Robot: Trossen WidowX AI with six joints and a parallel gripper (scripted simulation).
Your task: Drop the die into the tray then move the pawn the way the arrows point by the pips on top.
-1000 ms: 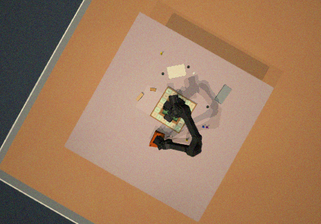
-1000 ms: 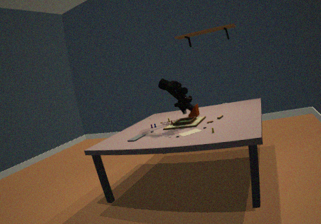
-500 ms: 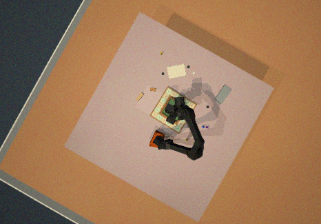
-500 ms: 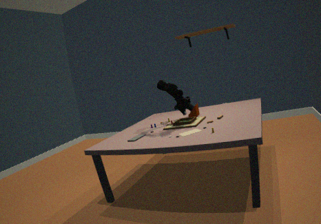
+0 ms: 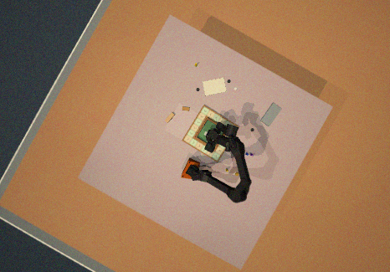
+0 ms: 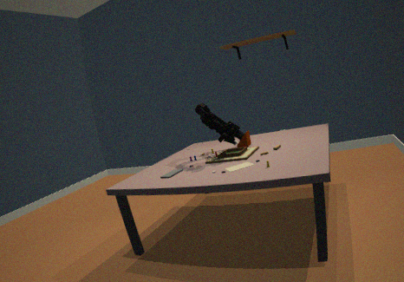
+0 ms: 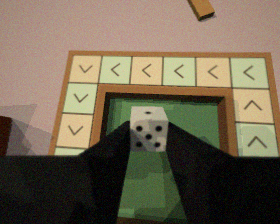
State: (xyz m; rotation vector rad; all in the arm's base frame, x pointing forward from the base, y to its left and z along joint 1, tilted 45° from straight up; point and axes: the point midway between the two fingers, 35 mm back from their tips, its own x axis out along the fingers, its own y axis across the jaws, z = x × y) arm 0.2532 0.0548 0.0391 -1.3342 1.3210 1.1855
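The grey die lies right at my gripper tip. Round my gripper tip: green dice tray 70 mm below, 30 mm to the right, 20 mm ahead; cream card 310 mm ahead, 120 mm to the left, 80 mm below; grey flat block 340 mm ahead, 320 mm to the right, 80 mm below.
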